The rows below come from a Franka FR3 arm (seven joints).
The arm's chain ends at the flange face. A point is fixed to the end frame.
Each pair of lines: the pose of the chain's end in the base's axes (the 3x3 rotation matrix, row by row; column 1 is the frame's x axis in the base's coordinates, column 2 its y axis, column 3 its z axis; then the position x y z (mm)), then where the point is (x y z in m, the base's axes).
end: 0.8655 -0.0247 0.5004; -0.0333 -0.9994 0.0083; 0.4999 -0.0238 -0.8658; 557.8 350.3 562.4
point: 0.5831 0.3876 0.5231
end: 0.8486 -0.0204 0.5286; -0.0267 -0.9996 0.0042; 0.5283 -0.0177 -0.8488; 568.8 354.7 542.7
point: 0.5952 0.3919 0.5040
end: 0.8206 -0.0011 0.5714; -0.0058 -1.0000 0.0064; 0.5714 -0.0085 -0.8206; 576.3 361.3 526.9
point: 0.6040 0.3986 0.4892
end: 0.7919 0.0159 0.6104; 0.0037 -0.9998 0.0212; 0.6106 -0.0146 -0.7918; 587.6 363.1 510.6
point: 0.6165 0.4011 0.4745
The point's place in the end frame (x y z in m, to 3 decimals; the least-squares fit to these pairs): 0.001 -0.037 0.047
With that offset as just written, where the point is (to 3 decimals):
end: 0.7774 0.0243 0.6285; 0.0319 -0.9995 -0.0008; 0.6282 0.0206 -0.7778; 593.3 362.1 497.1
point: 0.623 0.399 0.460
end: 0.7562 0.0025 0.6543; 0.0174 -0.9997 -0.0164; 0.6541 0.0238 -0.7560; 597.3 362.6 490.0
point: 0.629 0.399 0.454
